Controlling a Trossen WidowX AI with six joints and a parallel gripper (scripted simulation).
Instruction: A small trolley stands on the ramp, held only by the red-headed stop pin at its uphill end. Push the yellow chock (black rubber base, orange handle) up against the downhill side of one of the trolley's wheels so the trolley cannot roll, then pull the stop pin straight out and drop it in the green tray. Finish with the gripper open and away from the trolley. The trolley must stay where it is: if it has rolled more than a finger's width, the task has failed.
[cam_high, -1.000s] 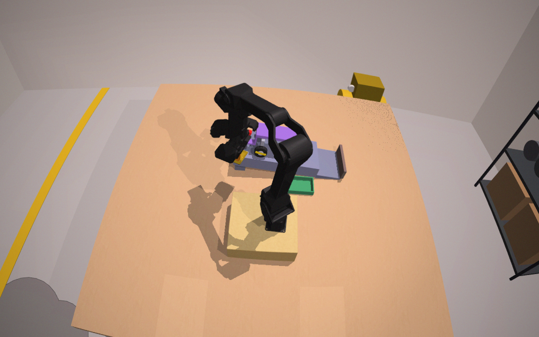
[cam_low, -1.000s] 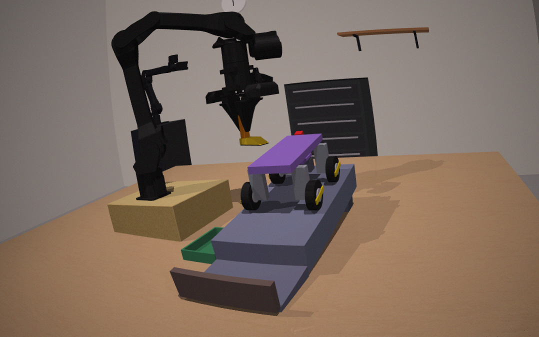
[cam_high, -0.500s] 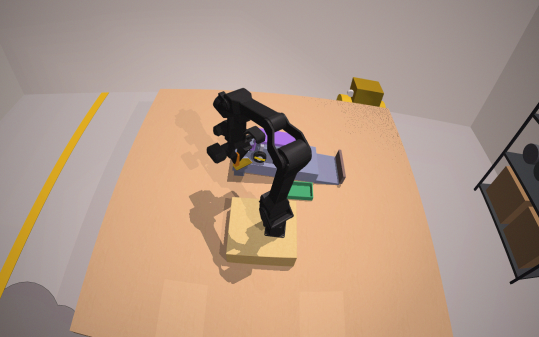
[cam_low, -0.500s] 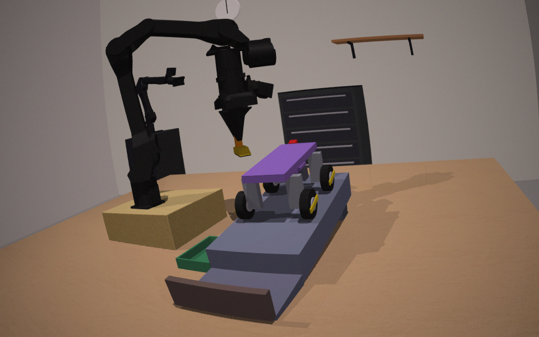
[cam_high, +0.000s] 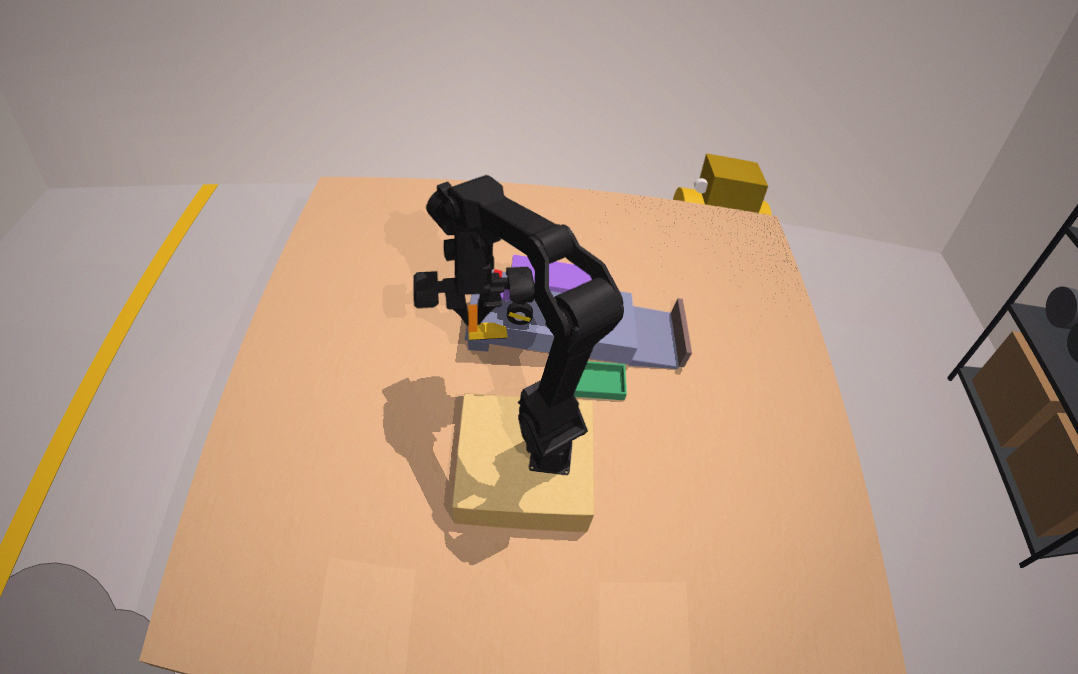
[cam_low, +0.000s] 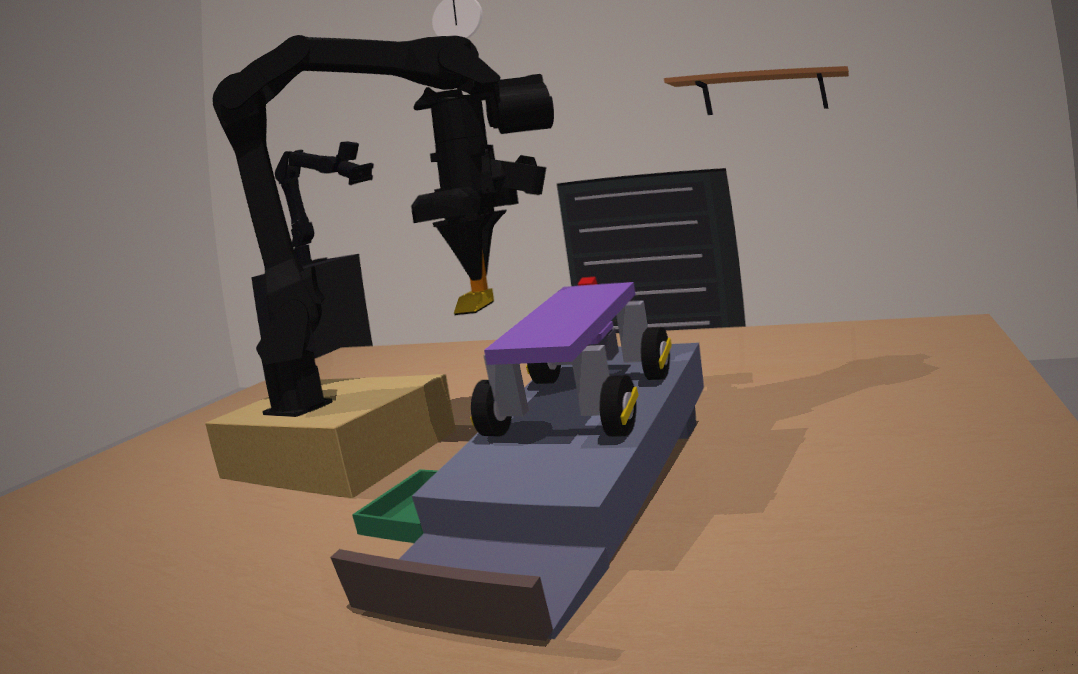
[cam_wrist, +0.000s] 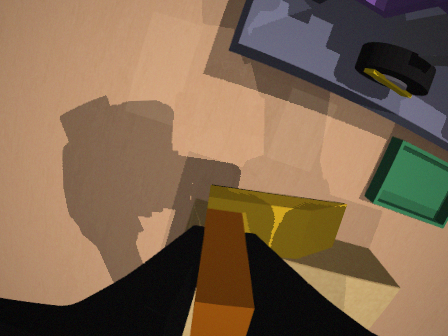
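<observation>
My gripper tip is 13 cm short of the red-headed stop pin, 4 cm above it and 1 cm to the left of it. The rest, counted from my gripper tip: yellow chock 2 cm to the right, 1 cm below; then grey ramp 16 cm ahead, 13 cm to the right, 13 cm below; then trolley 16 cm ahead, 12 cm to the right, 6 cm below.
</observation>
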